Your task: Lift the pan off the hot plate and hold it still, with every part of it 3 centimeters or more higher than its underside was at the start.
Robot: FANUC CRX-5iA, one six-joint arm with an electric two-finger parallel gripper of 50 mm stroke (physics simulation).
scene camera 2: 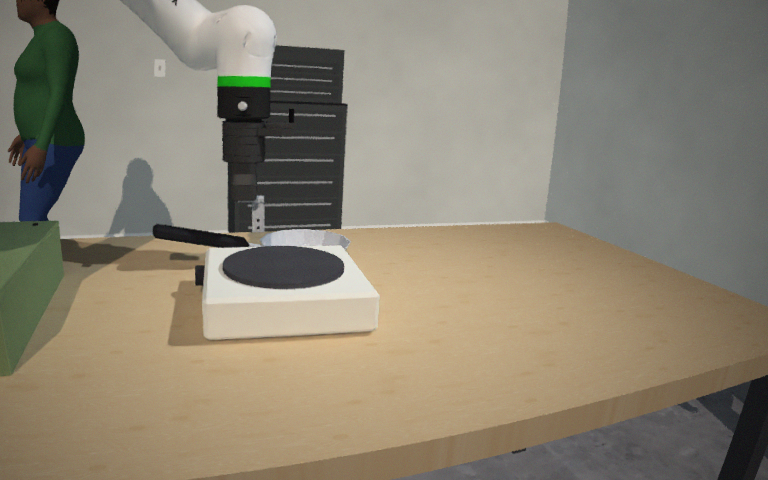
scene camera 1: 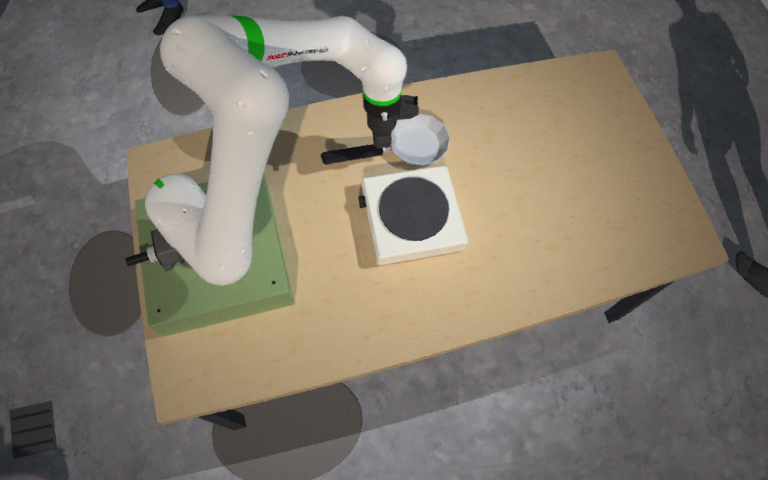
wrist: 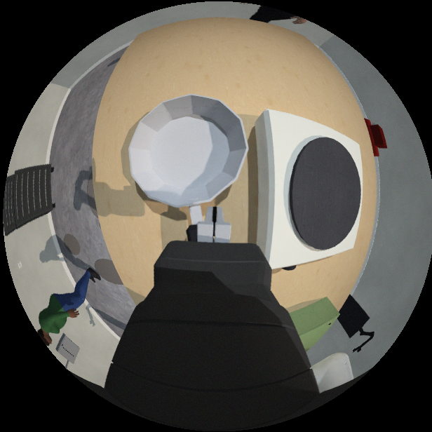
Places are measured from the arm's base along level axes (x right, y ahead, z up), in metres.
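Pixels of known places: gripper, fingertip midpoint: [scene camera 2: 258,231] [scene camera 1: 390,149].
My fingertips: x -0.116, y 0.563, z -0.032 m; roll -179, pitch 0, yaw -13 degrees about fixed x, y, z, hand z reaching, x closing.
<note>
Ahead of a thing's pixels: the offset from my fingertips to its top centre. "pt": to the spot under its first point. Level surfaces: height alone.
The pan, a pale grey faceted bowl [scene camera 1: 419,141] [scene camera 2: 305,238] [wrist: 187,150] with a black handle @(dy -0.102, dx -0.027, dz +0.014 m) [scene camera 1: 351,154] [scene camera 2: 201,236] [wrist: 192,233], stands upright on the table behind the hot plate; its underside is hidden. The hot plate, a white box @(dy -0.010, dx +0.191, dz +0.001 m) [scene camera 1: 390,253] [scene camera 2: 288,318] [wrist: 280,150] with a dark disc @(pt dy -0.003, dx +0.195, dz +0.001 m) [scene camera 1: 414,208] [scene camera 2: 283,266] [wrist: 326,193], has nothing on it. My gripper [scene camera 1: 387,148] [scene camera 2: 258,227] [wrist: 214,215] is shut and empty. It points down near the pan's neck, at the start of the handle. In the wrist view the fingers are just on the hot plate's side of the neck; their exact height is unclear.
The green base block [scene camera 1: 226,294] [scene camera 2: 28,283] [wrist: 317,320] stands at the table's left end. The hot plate's black knob @(dy -0.120, dx +0.114, dz -0.021 m) [scene camera 1: 362,201] [scene camera 2: 199,275] sticks out on its handle side. The wooden table @(dz -0.072 m) [scene camera 1: 566,169] [scene camera 2: 509,316] [wrist: 225,60] bears the pan and hot plate.
</note>
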